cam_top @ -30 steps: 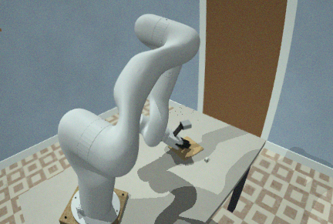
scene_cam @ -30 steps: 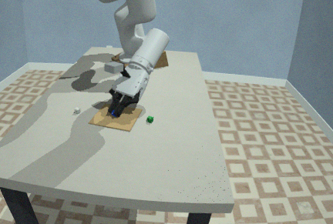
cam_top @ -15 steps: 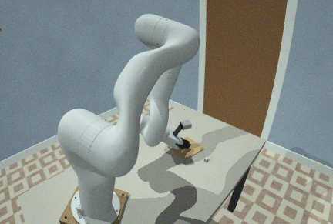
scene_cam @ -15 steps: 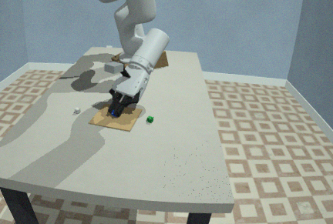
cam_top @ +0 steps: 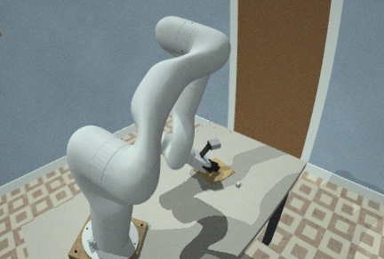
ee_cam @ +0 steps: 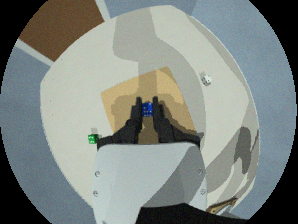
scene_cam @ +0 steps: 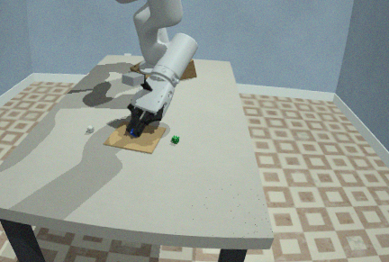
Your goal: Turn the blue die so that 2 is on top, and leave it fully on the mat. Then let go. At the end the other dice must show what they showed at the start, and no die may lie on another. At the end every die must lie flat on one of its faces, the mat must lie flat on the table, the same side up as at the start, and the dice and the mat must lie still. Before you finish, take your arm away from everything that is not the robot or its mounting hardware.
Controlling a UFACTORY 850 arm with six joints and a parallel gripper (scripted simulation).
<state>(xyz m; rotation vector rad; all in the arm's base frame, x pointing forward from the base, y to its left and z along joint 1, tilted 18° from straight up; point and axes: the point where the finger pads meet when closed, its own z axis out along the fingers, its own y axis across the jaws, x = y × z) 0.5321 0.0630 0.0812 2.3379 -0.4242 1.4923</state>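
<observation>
Right now the tan mat is 3 cm below my hand. Round my hand: blue die (2 cm below, 1 cm ahead); then white die (14 cm to the right, 2 cm below, 1 cm ahead); then green die (11 cm to the left, 2 cm below).
</observation>
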